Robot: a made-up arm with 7 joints.
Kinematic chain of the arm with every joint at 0, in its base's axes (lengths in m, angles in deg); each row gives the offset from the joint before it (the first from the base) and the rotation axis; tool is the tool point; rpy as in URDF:
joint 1: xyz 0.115 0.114 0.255 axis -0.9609 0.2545 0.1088
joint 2: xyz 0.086 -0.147 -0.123 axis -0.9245 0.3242 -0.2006
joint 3: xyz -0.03 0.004 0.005 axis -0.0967 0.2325 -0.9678
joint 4: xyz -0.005 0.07 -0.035 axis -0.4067 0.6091 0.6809
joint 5: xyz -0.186 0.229 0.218 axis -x
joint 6: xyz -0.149 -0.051 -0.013 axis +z
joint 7: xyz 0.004 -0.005 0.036 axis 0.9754 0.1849 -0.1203
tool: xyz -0.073 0.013 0.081 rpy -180 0 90
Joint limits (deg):
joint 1: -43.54..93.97
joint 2: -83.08..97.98
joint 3: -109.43..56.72
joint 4: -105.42..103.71
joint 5: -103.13..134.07
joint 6: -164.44..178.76
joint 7: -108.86..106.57
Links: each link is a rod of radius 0.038 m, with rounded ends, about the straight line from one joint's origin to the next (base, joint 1, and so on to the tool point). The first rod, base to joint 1, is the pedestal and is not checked.
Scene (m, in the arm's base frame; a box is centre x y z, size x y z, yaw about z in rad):
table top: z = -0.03
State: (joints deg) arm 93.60 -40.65 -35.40 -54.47 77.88 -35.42 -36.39
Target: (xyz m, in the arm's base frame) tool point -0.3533 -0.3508 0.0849
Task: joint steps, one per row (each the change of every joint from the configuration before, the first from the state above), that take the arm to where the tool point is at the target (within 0.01 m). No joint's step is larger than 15 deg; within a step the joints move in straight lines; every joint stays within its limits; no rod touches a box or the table.
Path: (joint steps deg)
1: -14.05 -7.26 -8.95 2.25 -1.12 4.44 2.14
2: -14.06 -7.25 -8.95 2.26 -1.13 4.43 2.14
3: -14.05 -7.26 -8.95 2.25 -1.12 4.44 2.14
4: -14.05 -7.25 -8.95 2.26 -1.12 4.44 2.13

